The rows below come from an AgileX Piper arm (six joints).
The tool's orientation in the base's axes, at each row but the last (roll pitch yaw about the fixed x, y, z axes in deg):
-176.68 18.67 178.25
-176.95 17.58 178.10
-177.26 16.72 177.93
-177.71 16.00 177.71
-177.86 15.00 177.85
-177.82 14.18 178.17
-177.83 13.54 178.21
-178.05 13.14 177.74
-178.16 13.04 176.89
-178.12 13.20 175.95
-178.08 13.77 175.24
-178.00 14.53 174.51
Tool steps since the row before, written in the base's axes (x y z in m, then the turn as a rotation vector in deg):
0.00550 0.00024 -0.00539 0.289 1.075 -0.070
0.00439 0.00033 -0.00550 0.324 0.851 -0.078
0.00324 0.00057 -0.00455 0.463 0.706 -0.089
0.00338 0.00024 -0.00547 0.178 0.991 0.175
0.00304 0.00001 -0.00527 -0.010 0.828 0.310
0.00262 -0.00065 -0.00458 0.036 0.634 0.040
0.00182 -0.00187 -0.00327 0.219 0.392 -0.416
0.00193 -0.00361 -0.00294 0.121 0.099 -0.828
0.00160 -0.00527 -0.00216 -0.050 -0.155 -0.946
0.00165 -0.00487 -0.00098 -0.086 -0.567 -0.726
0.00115 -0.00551 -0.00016 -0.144 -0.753 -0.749
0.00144 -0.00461 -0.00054 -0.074 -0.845 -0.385
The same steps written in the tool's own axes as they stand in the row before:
-0.00348 0.00080 0.00683 -0.220 1.090 0.085
-0.00251 0.00082 0.00653 -0.258 0.869 0.118
-0.00177 0.00094 0.00524 -0.393 0.732 0.176
-0.00173 0.00062 0.00617 -0.181 0.991 -0.170
-0.00157 0.00034 0.00587 -0.041 0.815 -0.341
-0.00144 -0.00037 0.00510 -0.025 0.633 -0.059
-0.00106 -0.00167 0.00368 -0.104 0.416 0.437
-0.00135 -0.00342 0.00345 0.074 0.132 0.829
-0.00135 -0.00509 0.00269 0.254 -0.128 0.917
-0.00171 -0.00469 0.00156 0.210 -0.549 0.715
-0.00152 -0.00537 0.00072 0.257 -0.738 0.733
-0.00168 -0.00441 0.00115 0.090 -0.835 0.404

